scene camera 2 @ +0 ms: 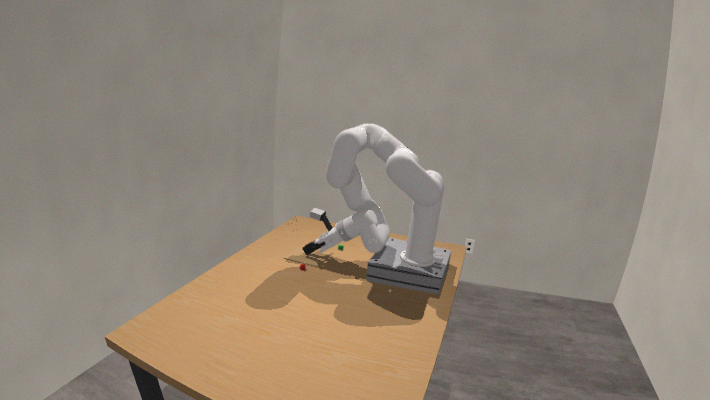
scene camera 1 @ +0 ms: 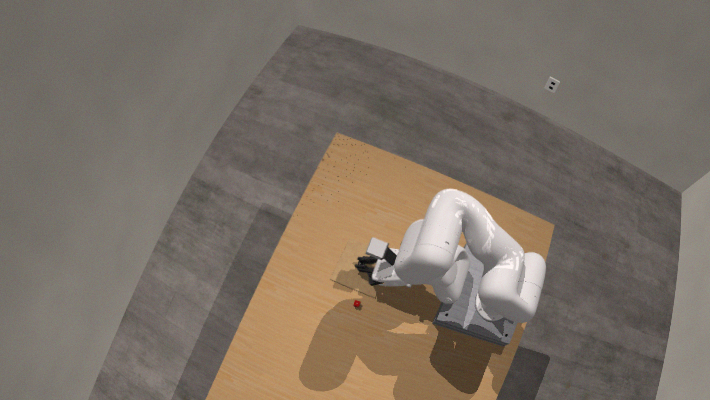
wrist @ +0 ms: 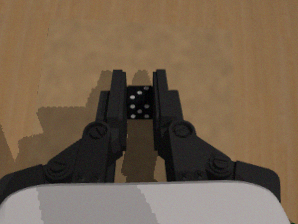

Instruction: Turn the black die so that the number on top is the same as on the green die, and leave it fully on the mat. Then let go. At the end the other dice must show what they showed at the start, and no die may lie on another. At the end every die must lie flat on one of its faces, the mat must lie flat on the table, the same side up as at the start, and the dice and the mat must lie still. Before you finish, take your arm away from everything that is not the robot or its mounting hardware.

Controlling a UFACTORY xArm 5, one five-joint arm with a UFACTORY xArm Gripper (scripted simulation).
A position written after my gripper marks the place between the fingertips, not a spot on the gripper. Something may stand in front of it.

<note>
I see my gripper (scene camera 1: 358, 263), a black die (wrist: 139, 101) and a tan mat (scene camera 1: 345, 273).
The tan mat shows as well in the wrist view (wrist: 80, 55). My gripper also shows in scene camera 2 (scene camera 2: 305, 250) and in the wrist view (wrist: 139, 88).
</note>
